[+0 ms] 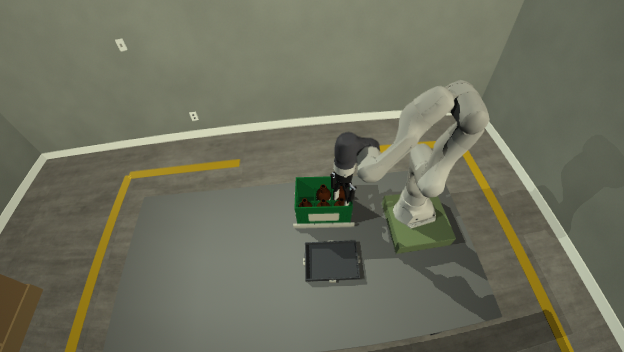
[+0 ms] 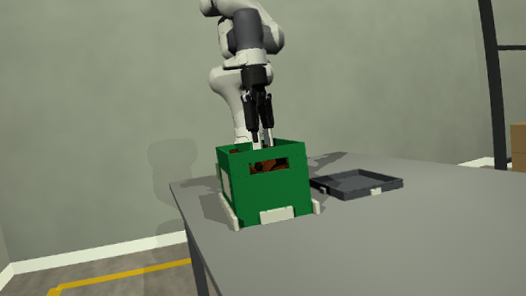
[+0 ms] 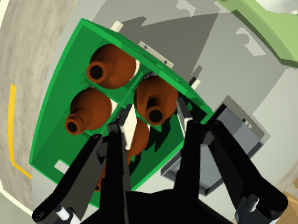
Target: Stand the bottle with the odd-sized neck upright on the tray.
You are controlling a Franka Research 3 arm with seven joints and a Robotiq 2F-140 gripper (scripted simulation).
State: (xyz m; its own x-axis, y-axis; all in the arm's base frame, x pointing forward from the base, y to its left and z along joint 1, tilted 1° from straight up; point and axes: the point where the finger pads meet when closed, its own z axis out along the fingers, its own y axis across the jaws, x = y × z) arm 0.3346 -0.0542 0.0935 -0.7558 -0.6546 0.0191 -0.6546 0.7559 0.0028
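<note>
My hand is 9 cm above the green crate, 8 cm short of it and 5 cm to the left of it. Also, from my hand: dark grey tray 24 cm to the left, 16 cm below, 7 cm ahead.
</note>
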